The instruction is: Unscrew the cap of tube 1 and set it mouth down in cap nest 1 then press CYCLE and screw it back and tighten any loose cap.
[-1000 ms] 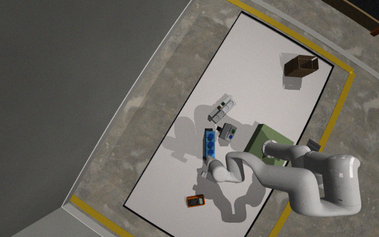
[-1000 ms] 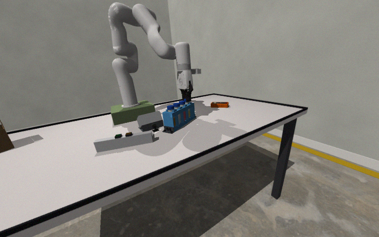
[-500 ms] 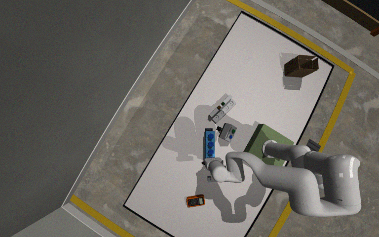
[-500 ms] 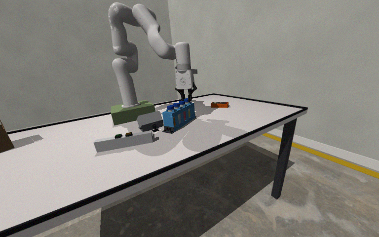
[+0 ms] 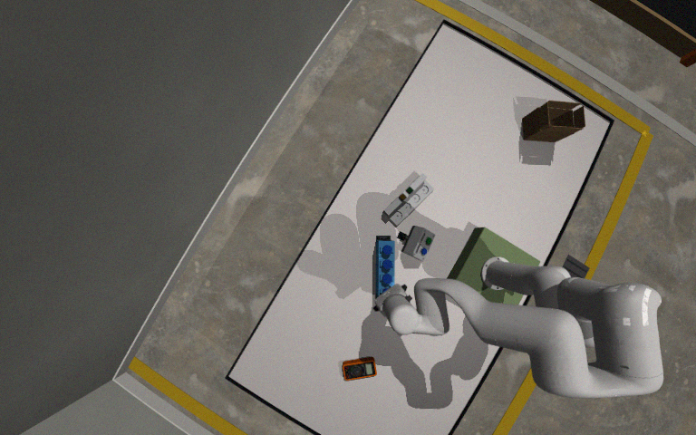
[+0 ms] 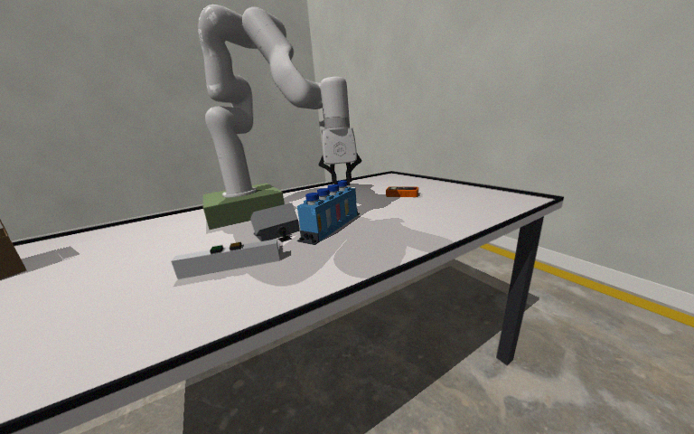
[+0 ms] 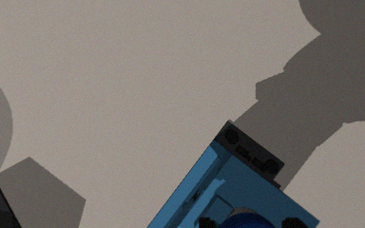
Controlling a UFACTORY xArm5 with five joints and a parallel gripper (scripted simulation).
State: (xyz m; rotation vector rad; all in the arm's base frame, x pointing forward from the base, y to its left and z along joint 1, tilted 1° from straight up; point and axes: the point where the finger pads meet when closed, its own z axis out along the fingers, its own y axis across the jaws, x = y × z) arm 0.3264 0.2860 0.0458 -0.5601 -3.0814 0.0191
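Now: hand 10 mm above the blue cap. Also, from my hand: green key 40 mm behind, 250 mm to the right, 60 mm below; grey key housing 30 mm behind, 230 mm to the right, 80 mm below; blue key 50 mm behind, 210 mm to the right, 60 mm below.
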